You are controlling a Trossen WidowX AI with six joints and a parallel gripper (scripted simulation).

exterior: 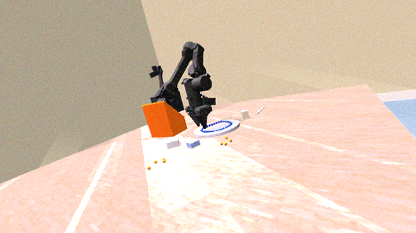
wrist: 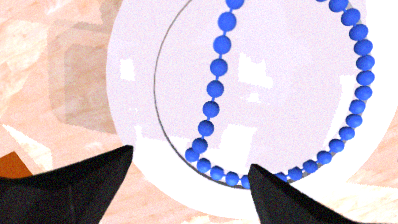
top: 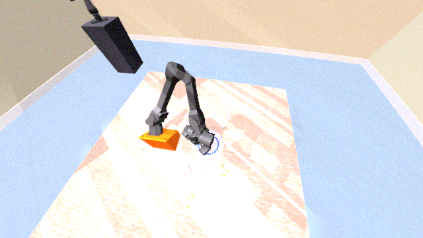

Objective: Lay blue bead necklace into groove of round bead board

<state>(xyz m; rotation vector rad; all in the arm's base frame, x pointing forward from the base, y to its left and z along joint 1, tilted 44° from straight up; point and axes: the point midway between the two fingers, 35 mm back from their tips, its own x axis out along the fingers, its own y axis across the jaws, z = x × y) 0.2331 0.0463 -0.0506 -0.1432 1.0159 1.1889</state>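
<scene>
Right now the round white bead board is 6 cm ahead of my gripper tip, 2 cm to the left of it and 1 cm below it. The rest, counted from my gripper tip: white block 4 cm behind, 15 cm to the right, 1 cm below; light blue cube 6 cm ahead, 15 cm to the right, 1 cm below; beige cube 15 cm ahead, 15 cm to the left.
</scene>
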